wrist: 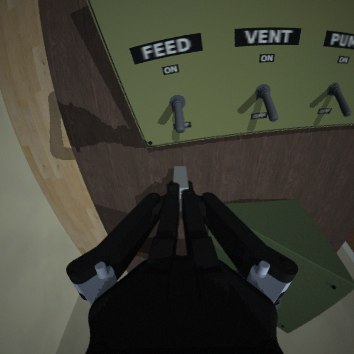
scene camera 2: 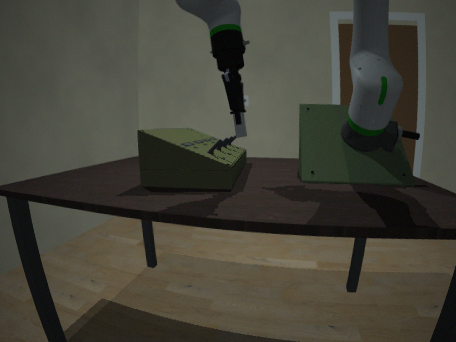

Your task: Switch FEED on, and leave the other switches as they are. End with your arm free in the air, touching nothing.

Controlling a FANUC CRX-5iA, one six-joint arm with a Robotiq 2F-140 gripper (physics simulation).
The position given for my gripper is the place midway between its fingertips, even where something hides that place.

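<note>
My gripper, seen at [scene camera 2: 241,136] and [wrist: 179,175]. Olive switch box, at [scene camera 2: 178,158] and [wrist: 217,66].
</note>
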